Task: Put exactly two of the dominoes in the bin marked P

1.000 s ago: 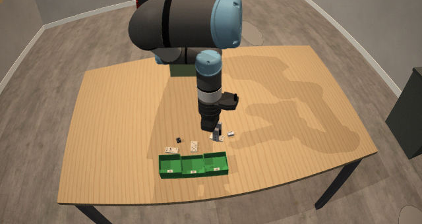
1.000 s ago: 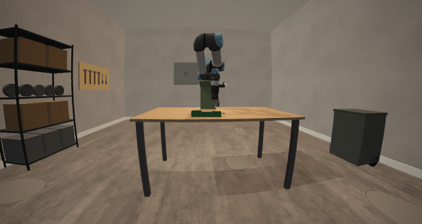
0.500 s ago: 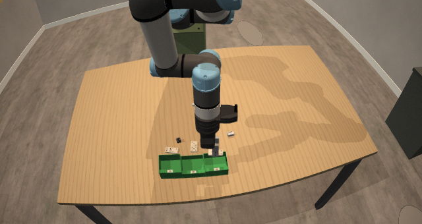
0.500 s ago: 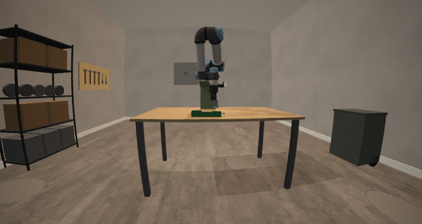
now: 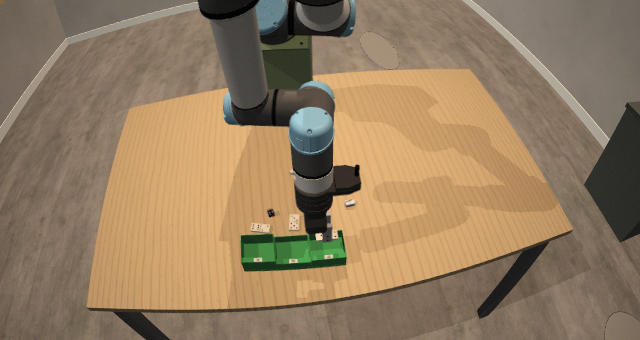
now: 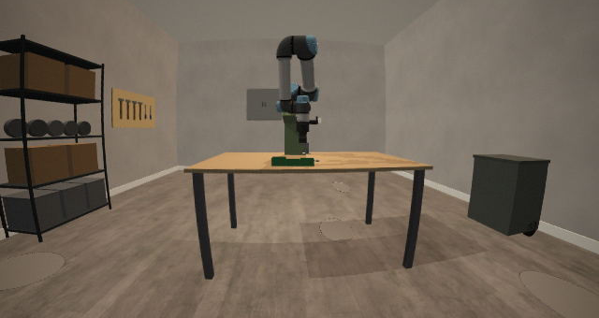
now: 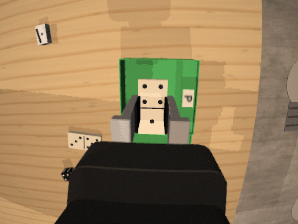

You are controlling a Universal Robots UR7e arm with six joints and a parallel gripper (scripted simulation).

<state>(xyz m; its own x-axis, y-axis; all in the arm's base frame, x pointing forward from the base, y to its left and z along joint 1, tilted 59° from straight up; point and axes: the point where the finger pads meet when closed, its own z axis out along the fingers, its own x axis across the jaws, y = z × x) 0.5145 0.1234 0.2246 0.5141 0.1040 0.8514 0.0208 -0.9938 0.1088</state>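
Right now my hand is 10 mm short of the bin marked P, 80 mm to the left of it and 60 mm above it. From my hand the other things lie so: domino (10 mm below); then grey piece (150 mm behind, 70 mm to the left, 80 mm below).
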